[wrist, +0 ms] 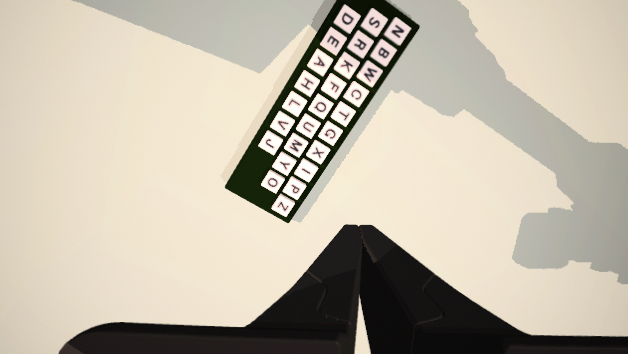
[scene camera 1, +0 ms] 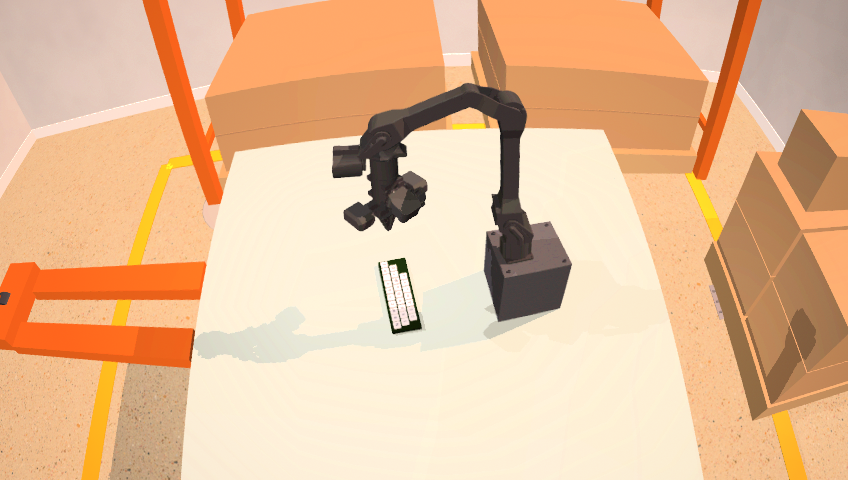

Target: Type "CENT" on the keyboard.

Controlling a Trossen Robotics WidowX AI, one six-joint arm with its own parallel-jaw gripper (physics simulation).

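Frame: origin at the arm's base, x ahead, y left, z up, level; centimetres.
Seen in the pictures: gripper, fingertip midpoint: (wrist: 357, 238) (scene camera 1: 388, 229); arm's base at its link origin: (scene camera 1: 516, 252).
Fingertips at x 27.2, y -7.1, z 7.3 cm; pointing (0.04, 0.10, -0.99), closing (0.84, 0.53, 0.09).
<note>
Offsets run from my fingertips to a thing's top centre. Level surfaces: height alone.
The dark green keyboard (scene camera 1: 413, 324) (wrist: 247, 176) lies flat on the table, with white letter keys in three rows. In the wrist view it runs slantwise at the top centre. The C key @(dx +1.6, dy +3.9, dz -22.3 cm) (wrist: 356, 94), the E key @(dx -2.5, dy +6.5, dz -22.3 cm) (wrist: 333, 41), the N key @(dx +1.7, dy +10.0, dz -22.3 cm) (wrist: 398, 31) and the T key @(dx +1.6, dy +1.8, dz -22.3 cm) (wrist: 343, 114) show there. My gripper (scene camera 1: 388, 227) (wrist: 357, 238) is shut and empty. It hangs well above the table, off the keyboard's end by the Z key @(dx +1.6, dy -8.4, dz -22.3 cm) (wrist: 283, 206), and touches no key.
The arm's dark base box (scene camera 1: 526, 291) stands on the pale table @(dz -24.1 cm) (scene camera 1: 476, 410), right of the keyboard. Large cardboard boxes (scene camera 1: 333, 35) (scene camera 1: 595, 35) stand behind the table, and more boxes (scene camera 1: 767, 220) at the right. Orange forks (scene camera 1: 113, 282) reach the table's left edge. The arm's shadow crosses the table.
</note>
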